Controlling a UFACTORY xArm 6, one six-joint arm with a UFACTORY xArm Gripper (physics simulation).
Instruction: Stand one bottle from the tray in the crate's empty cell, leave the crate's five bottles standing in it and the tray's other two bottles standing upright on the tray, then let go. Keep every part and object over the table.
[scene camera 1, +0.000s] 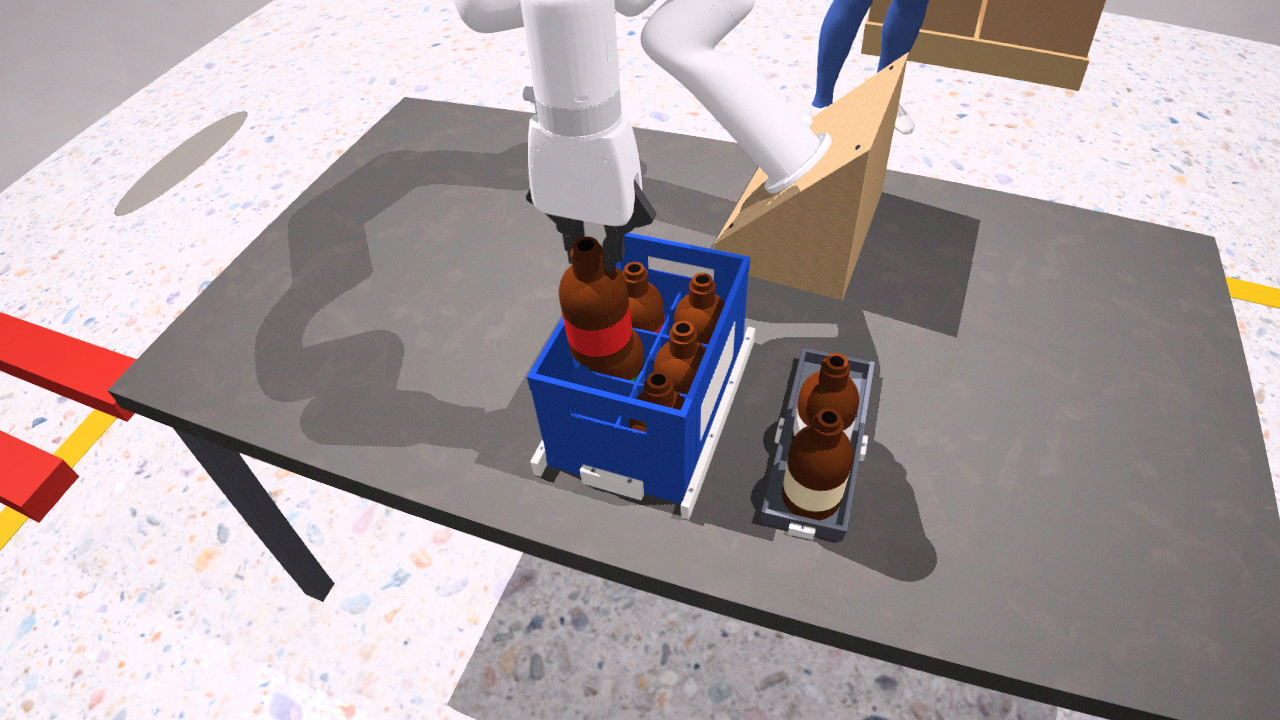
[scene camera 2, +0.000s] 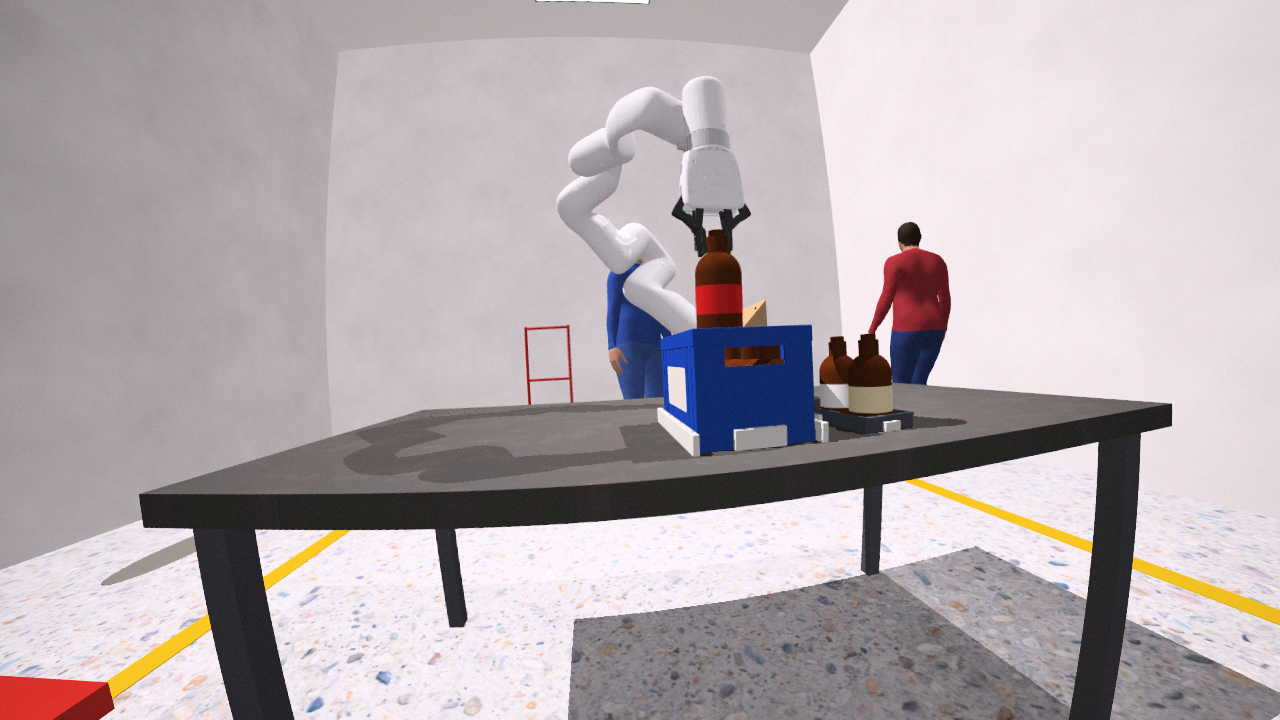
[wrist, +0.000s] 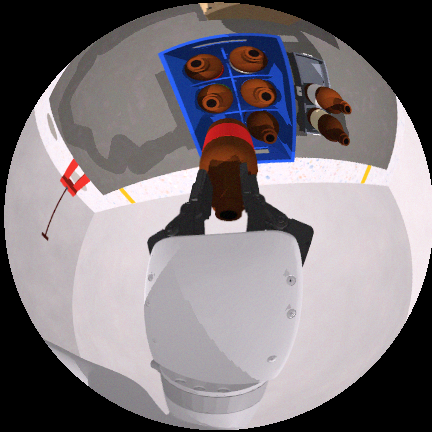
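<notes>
My gripper is shut on the neck of the brown red-label bottle. It holds the bottle upright at the front-left cell of the blue crate. The label is above the front rim; the base is hidden behind the front wall in scene camera 2. Five brown bottles stand in the other cells, including the front-right bottle and middle-left bottle. The white-label bottle and cream-label bottle stand upright on the dark tray.
White brackets line the crate's foot. The tray is to the crate's right, with a gap between them. The wooden wedge mount carries the arm behind the crate. The table's front edge runs close in front of the crate. Two people stand beyond the table.
</notes>
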